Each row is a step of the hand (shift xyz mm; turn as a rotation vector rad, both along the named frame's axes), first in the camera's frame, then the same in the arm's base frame.
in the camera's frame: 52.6 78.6 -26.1 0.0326 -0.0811 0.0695
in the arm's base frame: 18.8 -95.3 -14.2 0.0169 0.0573 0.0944
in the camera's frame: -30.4 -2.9 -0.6 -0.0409 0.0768 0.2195
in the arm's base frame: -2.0 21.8 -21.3 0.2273 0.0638 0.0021
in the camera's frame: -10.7 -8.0 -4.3 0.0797 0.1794 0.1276
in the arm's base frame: -7.8 10.5 -5.0 0.2025 -0.1176 0.0024
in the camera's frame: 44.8 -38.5 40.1 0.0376 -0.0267 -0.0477
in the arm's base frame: 14.1 10.5 69.2 -0.0546 -0.0265 0.0267
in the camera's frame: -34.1 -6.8 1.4 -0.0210 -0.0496 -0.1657
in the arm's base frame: -2.3 27.5 -21.2 -0.1672 -0.0191 -0.0451
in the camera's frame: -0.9 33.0 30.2 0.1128 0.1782 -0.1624
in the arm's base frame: 43.0 -8.7 -8.9 -0.0455 -0.2520 -0.0727
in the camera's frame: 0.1 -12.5 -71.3 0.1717 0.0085 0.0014
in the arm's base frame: -67.3 -19.9 -17.6 0.0055 -0.1188 0.1241
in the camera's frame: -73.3 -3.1 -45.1 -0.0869 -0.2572 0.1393
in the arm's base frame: -40.0 33.0 -68.7 -0.0155 0.2762 0.1288
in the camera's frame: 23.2 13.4 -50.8 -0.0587 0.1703 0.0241
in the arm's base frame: -36.3 -43.8 -7.8 0.1095 -0.0603 -0.1319
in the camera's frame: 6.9 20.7 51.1 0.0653 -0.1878 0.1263
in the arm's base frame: 54.4 2.2 11.2 0.0096 0.1258 0.1989
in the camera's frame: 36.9 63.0 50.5 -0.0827 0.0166 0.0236
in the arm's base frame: 75.9 -45.0 9.5 0.0288 0.0535 -0.0631
